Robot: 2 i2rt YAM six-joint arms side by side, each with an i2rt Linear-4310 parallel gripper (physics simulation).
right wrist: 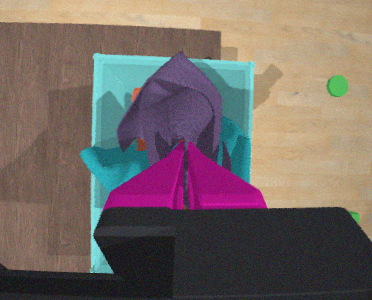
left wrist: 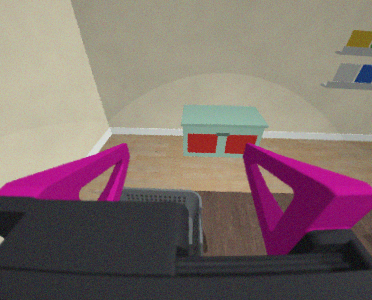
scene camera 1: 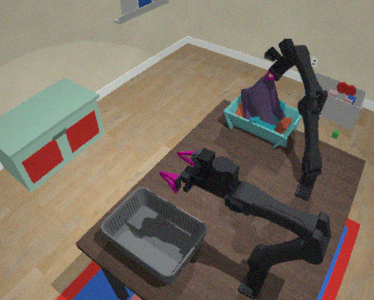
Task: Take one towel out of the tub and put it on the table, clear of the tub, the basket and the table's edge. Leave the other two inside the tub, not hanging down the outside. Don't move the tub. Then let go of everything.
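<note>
My right gripper [scene camera 1: 270,76] [right wrist: 185,149] is shut on the purple towel [scene camera 1: 262,100] [right wrist: 175,110], which hangs from the fingertips above the turquoise tub [scene camera 1: 257,133] [right wrist: 251,100]; its lower part reaches down into the tub. A teal towel [scene camera 1: 257,120] [right wrist: 117,165] lies in the tub, one end overlapping the rim at the left of the right wrist view. An orange towel [scene camera 1: 284,124] [right wrist: 141,144] is in the tub, partly hidden. My left gripper [scene camera 1: 170,164] [left wrist: 186,149] is open and empty, above the table beyond the basket.
The grey basket [scene camera 1: 122,206] [left wrist: 196,220] stands near the front left of the brown table [scene camera 1: 330,170] [left wrist: 225,220] [right wrist: 30,125]. The tub stands at the far end, close to the table's edge. A green cabinet [scene camera 1: 50,105] [left wrist: 222,116] stands on the floor.
</note>
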